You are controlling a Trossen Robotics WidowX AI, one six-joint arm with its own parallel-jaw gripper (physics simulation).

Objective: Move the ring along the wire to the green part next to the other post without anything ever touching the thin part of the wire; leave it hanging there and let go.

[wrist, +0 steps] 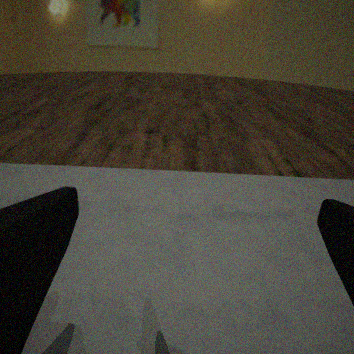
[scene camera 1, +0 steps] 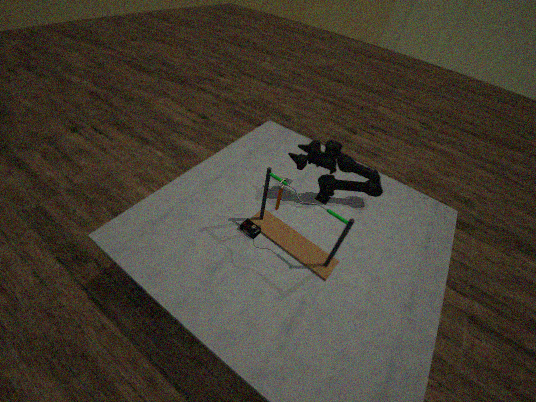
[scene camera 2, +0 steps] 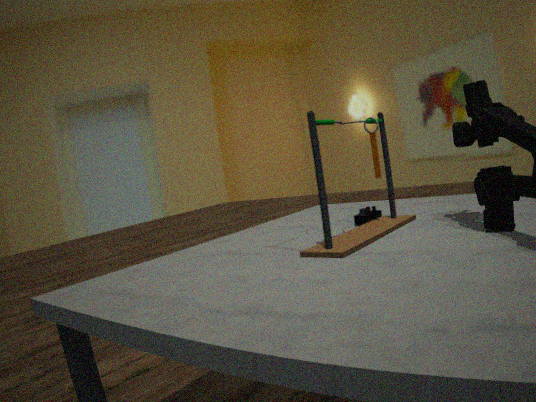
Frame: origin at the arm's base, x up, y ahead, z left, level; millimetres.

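Seen in the pictures: gripper, between the fingertips: point(wrist: 202, 206) point(scene camera 1: 293, 149); arm's base, origin of its link: point(scene camera 1: 322, 198) point(scene camera 2: 500, 228).
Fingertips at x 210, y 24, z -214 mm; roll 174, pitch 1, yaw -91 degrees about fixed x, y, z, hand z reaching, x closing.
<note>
Offsets run from my fingertips to a thing's top centre. "*": to the spot under its first point. Level surfaces: height alone.
The ring @(dz +119, dx +86, dy +306 mm) point(scene camera 1: 283, 182) point(scene camera 2: 371, 132) hangs on the green part @(* dz +84, dx +76, dy +309 mm) point(scene camera 1: 274, 177) beside one post @(dz +52, dx +101, dy +300 mm) point(scene camera 1: 265, 195) point(scene camera 2: 387, 170), with its orange handle @(* dz +119, dx -10, dy +311 mm) point(scene camera 1: 278, 198) point(scene camera 2: 375, 156) pointing down. The thin wire @(* dz +222, dx +76, dy +347 mm) point(scene camera 1: 301, 201) point(scene camera 2: 350, 122) runs from there to the other green part point(scene camera 1: 338, 216) point(scene camera 2: 325, 122) beside the other post @(* dz +401, dx -21, dy +333 mm) point(scene camera 1: 340, 242) point(scene camera 2: 321, 185). My gripper point(scene camera 1: 295, 150) point(scene camera 2: 467, 114) point(wrist: 202, 206) is open and empty, apart from the ring and handle, on the arm's side of the wire. The ring does not show in the wrist view.
A wooden base @(dz +225, dx -198, dy +314 mm) point(scene camera 1: 300, 241) point(scene camera 2: 360, 236) carries both posts on the pale table @(dx -210 mm) point(scene camera 1: 200, 280) point(scene camera 2: 225, 300) point(wrist: 200, 260). A small black box @(dz +51, dx -165, dy +381 mm) point(scene camera 1: 250, 228) point(scene camera 2: 367, 216) with a thin cable sits beside the base. The table's edge lies beyond my fingers in the wrist view.
</note>
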